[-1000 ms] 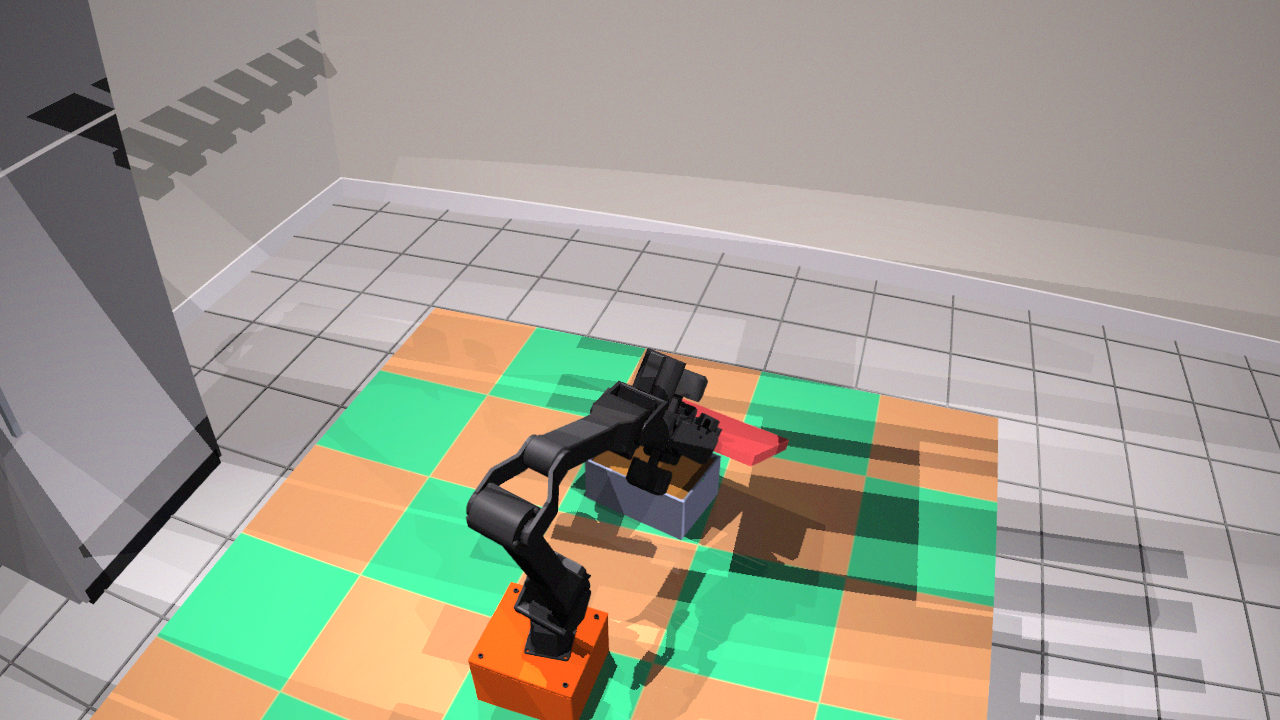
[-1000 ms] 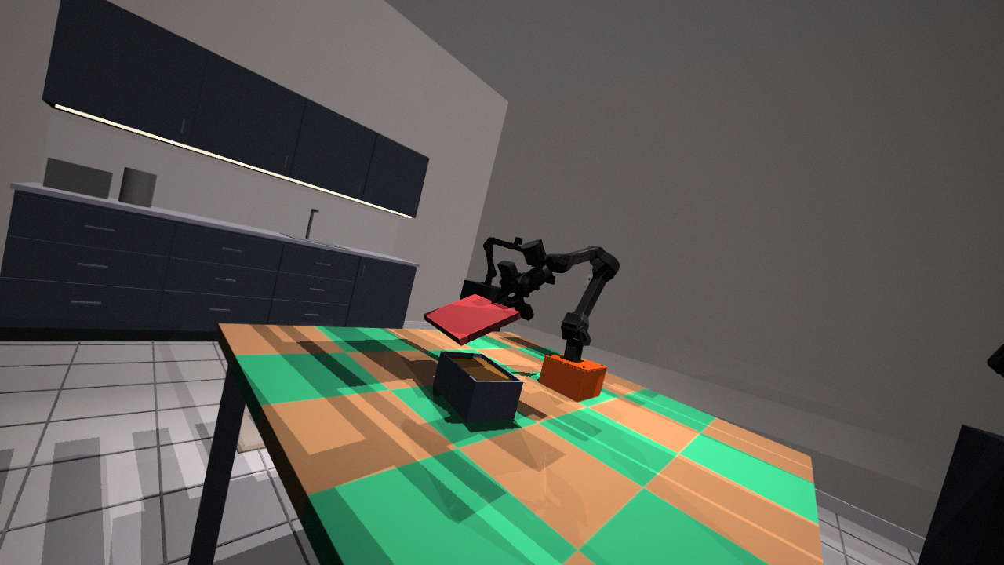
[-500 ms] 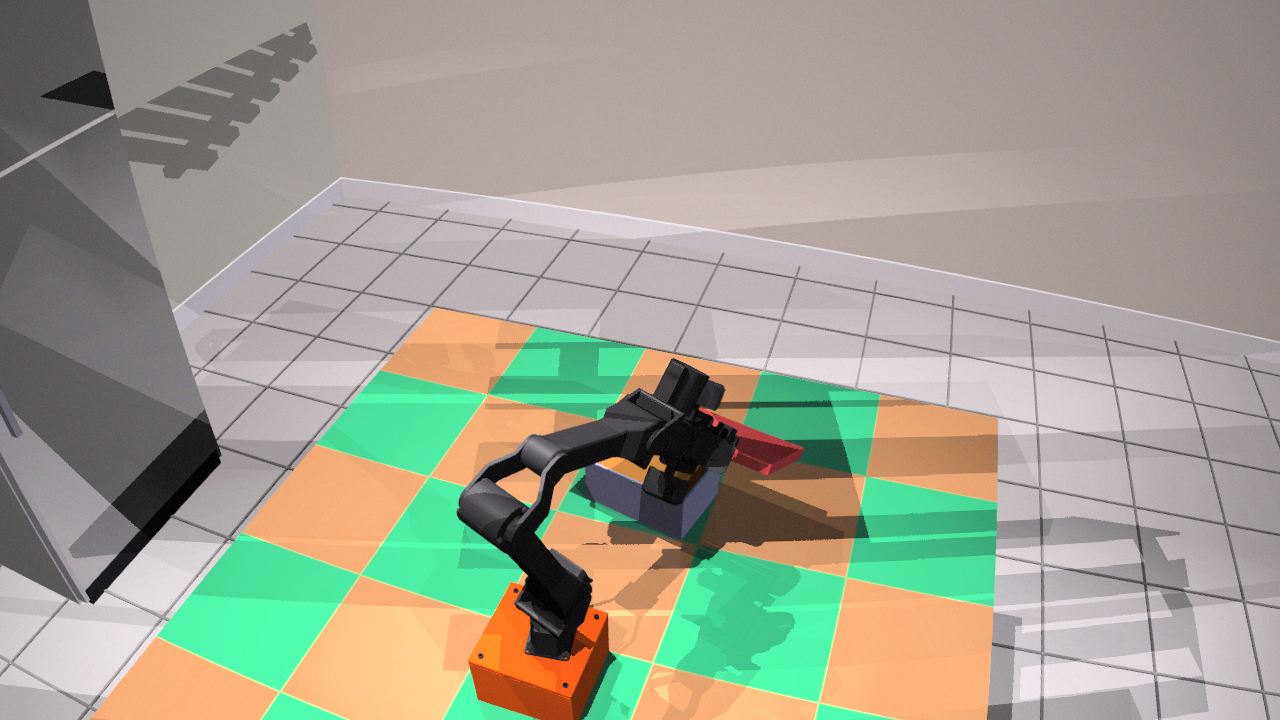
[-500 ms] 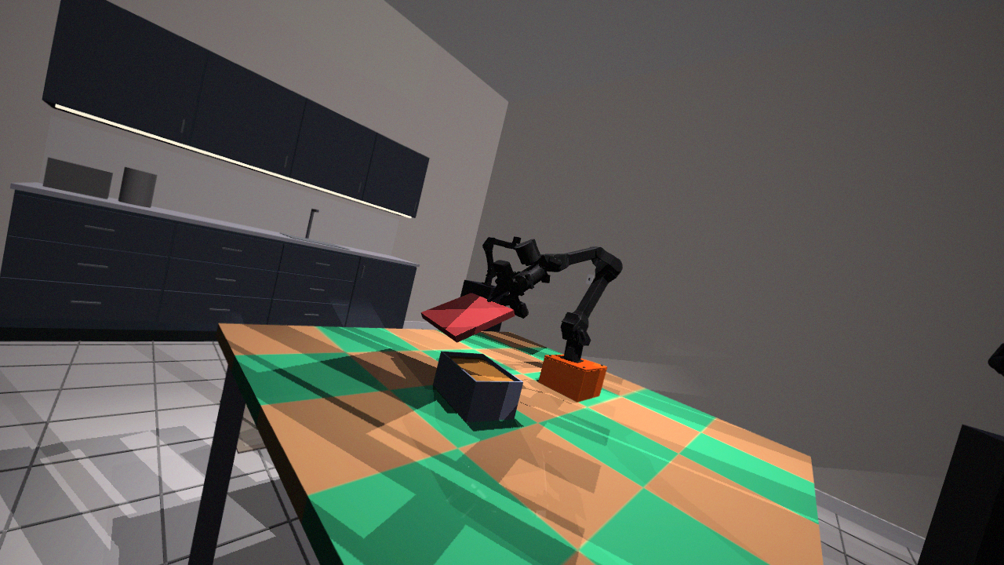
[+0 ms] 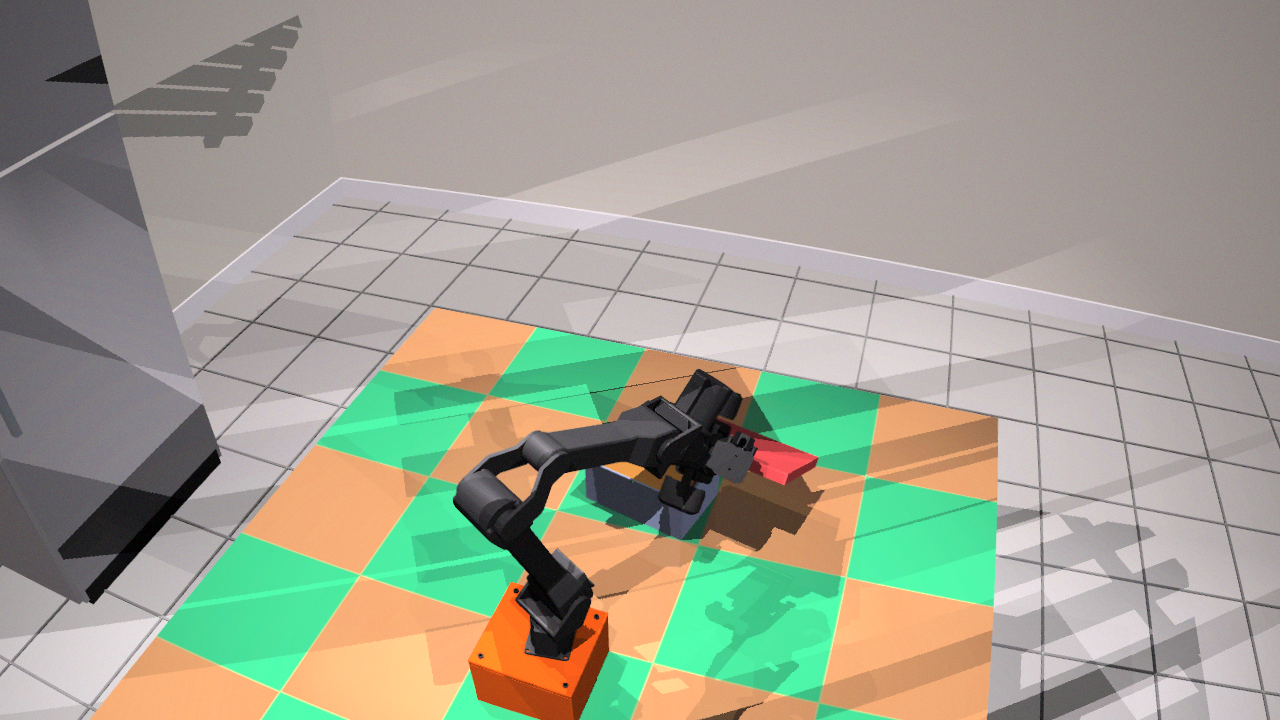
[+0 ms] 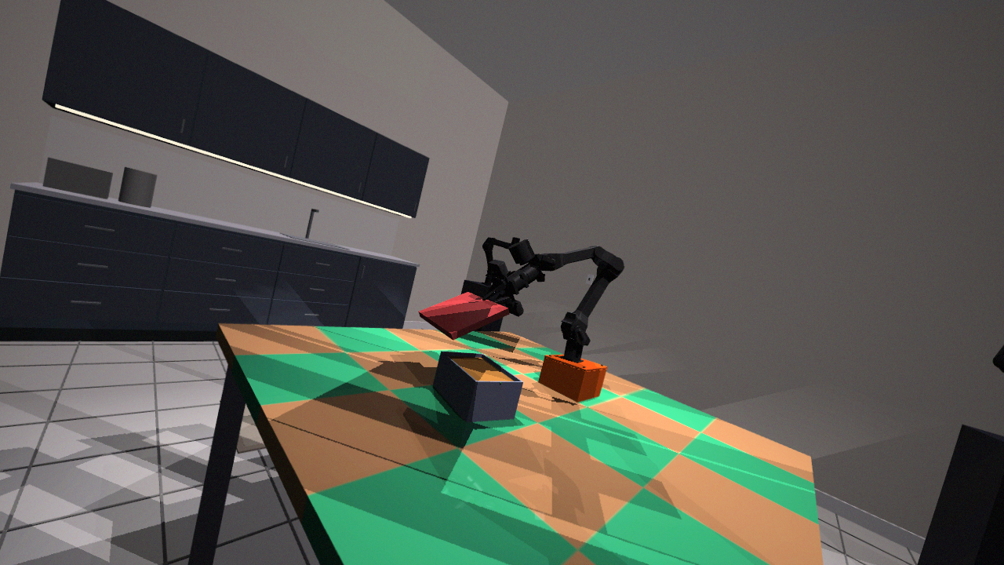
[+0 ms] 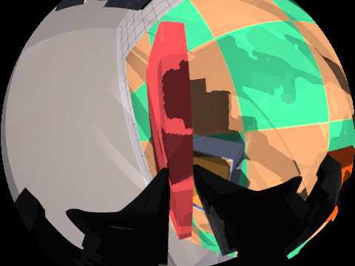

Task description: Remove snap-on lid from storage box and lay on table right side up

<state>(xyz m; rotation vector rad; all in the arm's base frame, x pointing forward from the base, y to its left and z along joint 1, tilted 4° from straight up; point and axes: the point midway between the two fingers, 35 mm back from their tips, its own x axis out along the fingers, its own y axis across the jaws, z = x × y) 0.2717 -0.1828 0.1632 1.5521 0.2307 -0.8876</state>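
Right now my gripper tip is 7 cm short of the red lid, 3 cm to the left of it and 4 cm above it. Also, from my gripper tip: storage box: 12 cm ahead, 11 cm to the left, 19 cm below.
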